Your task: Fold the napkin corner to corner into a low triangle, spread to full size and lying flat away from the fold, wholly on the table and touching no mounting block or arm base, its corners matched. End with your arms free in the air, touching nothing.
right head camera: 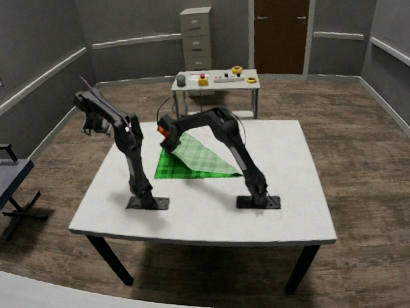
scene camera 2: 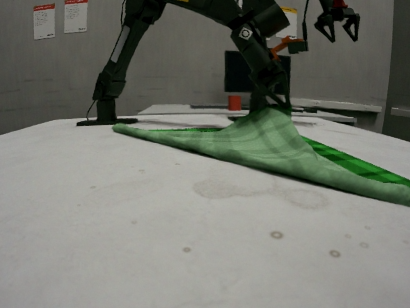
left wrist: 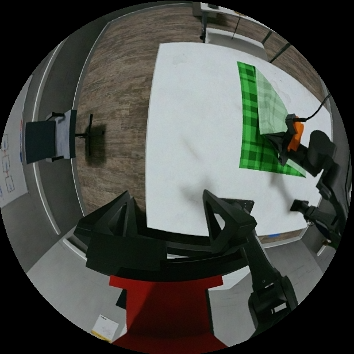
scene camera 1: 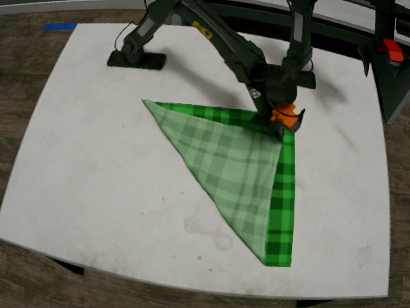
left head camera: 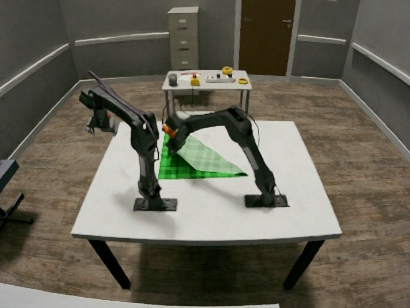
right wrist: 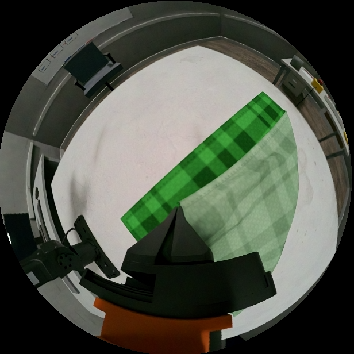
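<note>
The green plaid napkin [left head camera: 175, 172] [scene camera 1: 284, 200] [right wrist: 200, 165] lies on the table with one corner turned over diagonally. Its pale underside [scene camera 1: 225, 170] [scene camera 2: 260, 145] [right wrist: 250, 200] covers much of the green, leaving green strips along two edges. My right gripper [left head camera: 172, 151] [scene camera 1: 281, 139] [scene camera 2: 287, 106] [right wrist: 178, 210] is shut on the turned-over corner and holds it a little above the table, short of the opposite corner. The cloth rises to it in a slope. My left gripper [left head camera: 102, 132] [scene camera 2: 344, 40] [left wrist: 165, 193] is open and empty, high in the air at the left of the left head camera view.
The right arm's mounting block [left head camera: 252, 201] [scene camera 1: 150, 61] and the left arm's mounting block [left head camera: 142, 205] [scene camera 1: 307, 80] stand on the white table [left head camera: 300, 220] [scene camera 1: 90, 175]. A side table [left head camera: 175, 88] with small items stands beyond it. A chair [left wrist: 65, 134] stands on the floor.
</note>
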